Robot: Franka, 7 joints.
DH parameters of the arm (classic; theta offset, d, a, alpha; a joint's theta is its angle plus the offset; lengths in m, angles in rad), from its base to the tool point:
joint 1: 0 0.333 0 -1.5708
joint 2: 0 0 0 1.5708
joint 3: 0 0.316 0.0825 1.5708
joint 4: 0 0 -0.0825 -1.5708
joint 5: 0 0.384 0 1.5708
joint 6: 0 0 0.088 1.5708
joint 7: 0 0.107 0 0
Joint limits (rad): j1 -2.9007..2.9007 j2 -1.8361..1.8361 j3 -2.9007..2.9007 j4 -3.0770..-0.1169 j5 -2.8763..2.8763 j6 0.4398..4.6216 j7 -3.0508..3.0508
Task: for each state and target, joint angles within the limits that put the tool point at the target. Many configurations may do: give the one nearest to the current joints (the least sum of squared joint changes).
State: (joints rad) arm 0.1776 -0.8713 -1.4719 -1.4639 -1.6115 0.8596 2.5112
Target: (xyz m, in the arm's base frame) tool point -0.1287 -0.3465 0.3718
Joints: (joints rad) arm -0.0558 -0.7826 -1.3767 -2.3647 -1.1719 0.4755 2.5112
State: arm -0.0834 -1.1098 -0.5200 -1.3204 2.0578 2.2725 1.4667
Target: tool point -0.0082 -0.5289 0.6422
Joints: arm 0.0273 -1.0760 -1.1044 -2.0095 2.0615 2.4876 1.4667
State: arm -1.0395 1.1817 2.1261 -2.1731 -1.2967 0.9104 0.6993
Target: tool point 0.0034 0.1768 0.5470
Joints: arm -0.5837 1.1887 2.9007 -2.5732 -0.7048 0.7817 0.6993
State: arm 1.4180 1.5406 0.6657 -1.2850 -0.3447 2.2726 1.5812
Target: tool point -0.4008 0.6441 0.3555
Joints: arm 1.4268 1.0054 1.0513 -1.3049 -0.3202 2.2133 1.5812
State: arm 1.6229 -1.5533 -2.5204 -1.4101 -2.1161 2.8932 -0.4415
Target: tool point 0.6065 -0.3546 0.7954
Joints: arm 2.1231 -0.7185 -2.0967 -0.7077 -2.0336 2.6592 -0.4415
